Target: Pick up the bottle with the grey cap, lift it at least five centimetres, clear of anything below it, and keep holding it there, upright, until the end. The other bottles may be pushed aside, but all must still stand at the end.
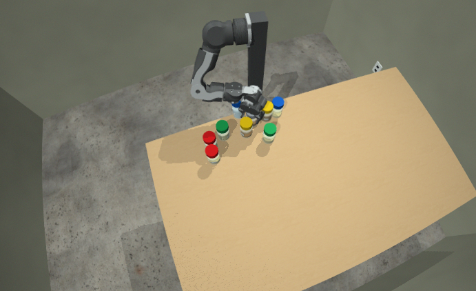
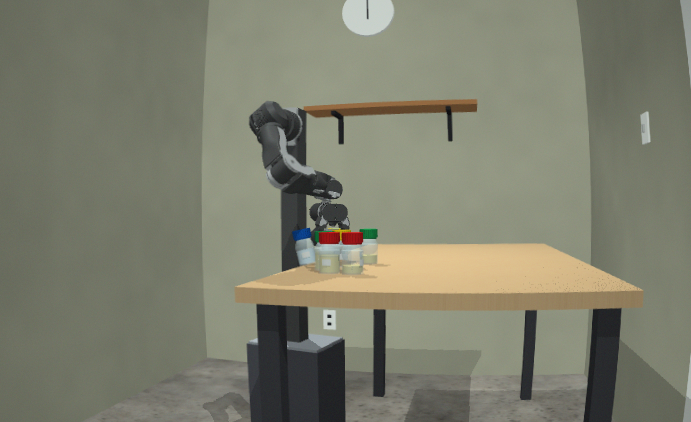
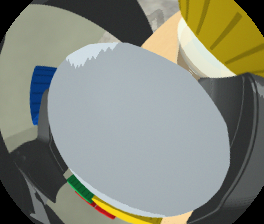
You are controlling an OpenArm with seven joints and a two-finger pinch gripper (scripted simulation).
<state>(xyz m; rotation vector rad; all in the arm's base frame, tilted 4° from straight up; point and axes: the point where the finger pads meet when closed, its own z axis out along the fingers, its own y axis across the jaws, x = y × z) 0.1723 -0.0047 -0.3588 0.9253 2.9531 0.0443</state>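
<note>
Now: hand 10 mm above the grey-capped bottle. From my hand the other things lie so: yellow-capped bottle: 50 mm ahead, 30 mm to the right, 10 mm below; green-capped bottle: 100 mm ahead, 60 mm to the left, 10 mm below; blue-capped bottle: 130 mm to the left, 30 mm behind, 10 mm below.
</note>
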